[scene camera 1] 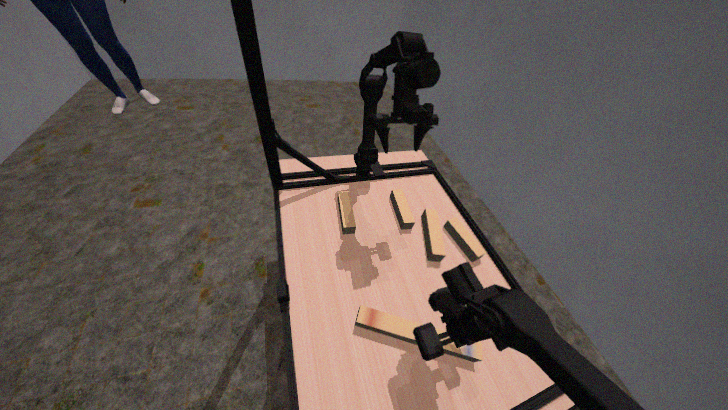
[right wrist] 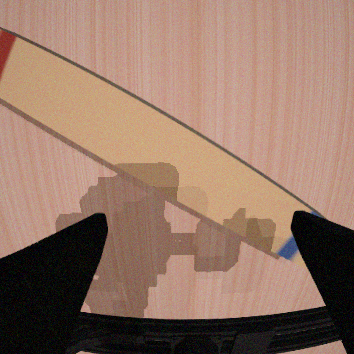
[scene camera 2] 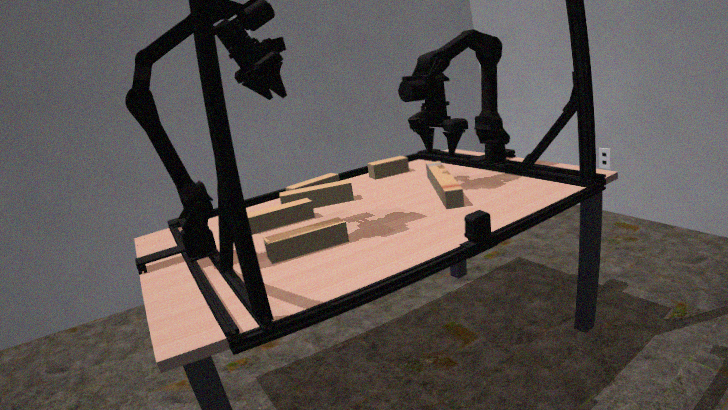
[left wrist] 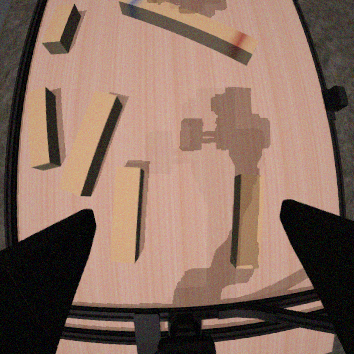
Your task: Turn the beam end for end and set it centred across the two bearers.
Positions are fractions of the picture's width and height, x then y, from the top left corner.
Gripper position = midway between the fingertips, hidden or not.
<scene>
My left gripper (scene camera 2: 0.38,0.24) is open, with nothing in its grasp. My right gripper (scene camera 1: 0.61,0.82) is open and holds nothing. Also in view: a beam (scene camera 1: 0.50,0.78).
The beam shows as well in the right wrist view (right wrist: 0.35,0.36), in scene camera 2 (scene camera 2: 0.62,0.47) and in the left wrist view (left wrist: 0.67,0.13). My left gripper shows as well in scene camera 1 (scene camera 1: 0.55,0.37) and in the left wrist view (left wrist: 0.53,0.61). My right gripper also shows in the right wrist view (right wrist: 0.57,0.63) and in scene camera 2 (scene camera 2: 0.61,0.38).
</scene>
